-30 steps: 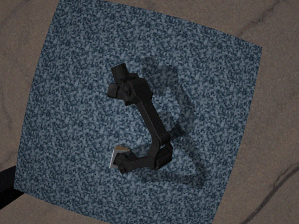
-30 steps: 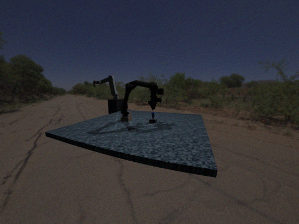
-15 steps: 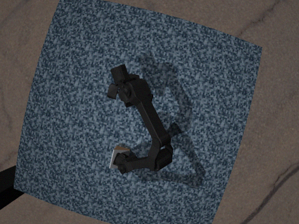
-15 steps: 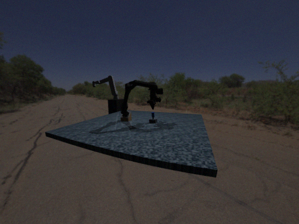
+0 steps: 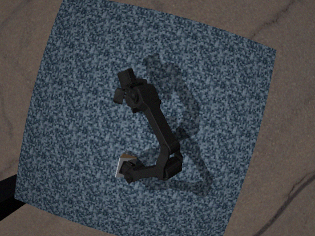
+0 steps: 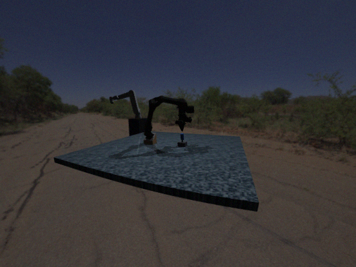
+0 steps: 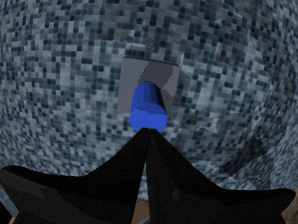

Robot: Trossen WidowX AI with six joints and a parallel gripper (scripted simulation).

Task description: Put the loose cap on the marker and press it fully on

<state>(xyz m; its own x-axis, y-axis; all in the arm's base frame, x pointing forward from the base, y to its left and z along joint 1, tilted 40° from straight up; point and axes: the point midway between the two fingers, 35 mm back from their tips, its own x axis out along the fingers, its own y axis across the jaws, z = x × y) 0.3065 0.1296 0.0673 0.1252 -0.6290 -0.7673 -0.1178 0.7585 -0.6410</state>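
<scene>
Now: gripper tip 50 mm above the blue cap. From my gripper tip the other things lie so: dark holder block (120 mm below).
</scene>
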